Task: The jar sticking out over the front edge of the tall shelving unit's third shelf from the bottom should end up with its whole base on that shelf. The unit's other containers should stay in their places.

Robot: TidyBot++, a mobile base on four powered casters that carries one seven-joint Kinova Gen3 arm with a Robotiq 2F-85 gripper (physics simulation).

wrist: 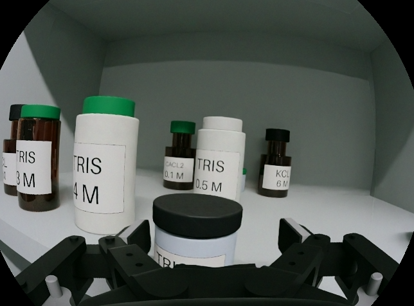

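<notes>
The jar (197, 216) has a black lid and a pale blue body with a TRIS label. It is upright, low in the middle of the wrist view. Its lower part and base are hidden behind the gripper's body, so its overhang does not show. My gripper (214, 234) is open, with one finger on each side of the jar. The jar is nearer the left finger, and a wider gap separates it from the right finger. The white shelf (325, 222) extends behind the jar.
A white TRIS 4 M bottle (105, 170) stands close at the left, beside a brown TRIS 3 M bottle (39, 160). Farther back are a brown CACL2 bottle (179, 167), a white TRIS 0.5 M bottle (220, 160) and a brown KCL bottle (276, 175). Side walls bound the compartment.
</notes>
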